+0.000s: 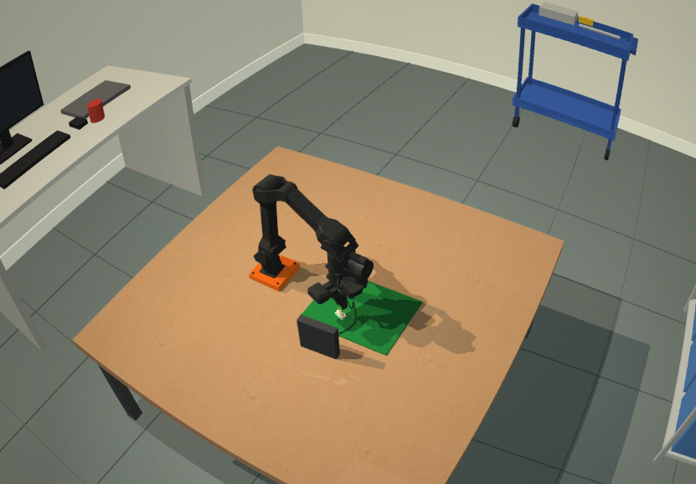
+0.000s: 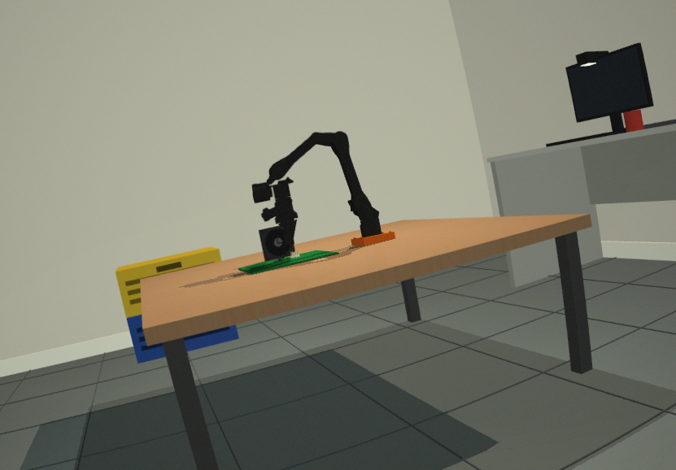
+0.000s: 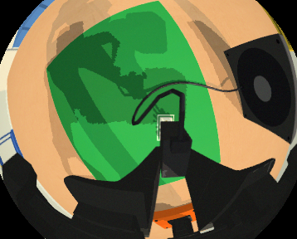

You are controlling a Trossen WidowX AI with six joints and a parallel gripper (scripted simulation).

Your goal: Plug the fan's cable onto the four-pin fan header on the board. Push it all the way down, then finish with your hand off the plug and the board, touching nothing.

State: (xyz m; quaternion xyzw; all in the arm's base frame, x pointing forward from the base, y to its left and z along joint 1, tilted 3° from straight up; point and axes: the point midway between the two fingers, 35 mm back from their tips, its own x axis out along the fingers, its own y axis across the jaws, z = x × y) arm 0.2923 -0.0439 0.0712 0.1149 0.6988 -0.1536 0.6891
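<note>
The white four-pin fan header lies 6 cm below my gripper tip. The rest, counted from my gripper tip: green board (4 cm ahead, 5 cm to the left, 8 cm below); black fan (2 cm ahead, 14 cm to the right); black fan plug (1 cm ahead, 1 cm above).
</note>
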